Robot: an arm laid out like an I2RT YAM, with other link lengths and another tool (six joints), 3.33 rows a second.
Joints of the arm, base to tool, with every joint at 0 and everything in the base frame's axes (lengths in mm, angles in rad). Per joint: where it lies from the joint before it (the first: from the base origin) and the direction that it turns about. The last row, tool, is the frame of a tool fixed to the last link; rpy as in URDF.
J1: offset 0 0 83.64 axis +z
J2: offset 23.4 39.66 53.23 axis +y
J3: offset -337.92 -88.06 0 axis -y
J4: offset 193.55 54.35 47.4 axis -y
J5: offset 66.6 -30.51 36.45 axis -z
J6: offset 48.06 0 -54.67 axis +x
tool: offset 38 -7 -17 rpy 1.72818 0.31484 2.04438
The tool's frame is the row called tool.
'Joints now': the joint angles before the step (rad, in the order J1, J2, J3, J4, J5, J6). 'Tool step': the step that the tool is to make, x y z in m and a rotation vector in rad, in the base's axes. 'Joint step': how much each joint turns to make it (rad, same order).
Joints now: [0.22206 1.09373 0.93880 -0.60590 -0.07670 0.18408]
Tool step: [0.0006 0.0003 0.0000 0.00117 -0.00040 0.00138]
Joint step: [0.00015 0.00179 0.00010 0.00233 -0.00162 -0.00009]
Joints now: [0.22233 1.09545 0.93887 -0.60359 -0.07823 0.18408]
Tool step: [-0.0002 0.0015 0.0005 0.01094 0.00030 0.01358]
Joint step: [0.00050 -0.00024 0.00137 0.00041 -0.01688 -0.00122]
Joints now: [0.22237 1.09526 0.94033 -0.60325 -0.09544 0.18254]
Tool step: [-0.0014 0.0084 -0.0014 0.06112 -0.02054 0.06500]
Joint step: [0.01242 -0.01305 -0.02706 0.04855 -0.07583 0.00504]
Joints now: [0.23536 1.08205 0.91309 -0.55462 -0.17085 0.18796]
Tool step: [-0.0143 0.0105 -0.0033 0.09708 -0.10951 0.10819]
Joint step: [0.03595 -0.09095 -0.09831 0.13967 -0.09781 0.00867]
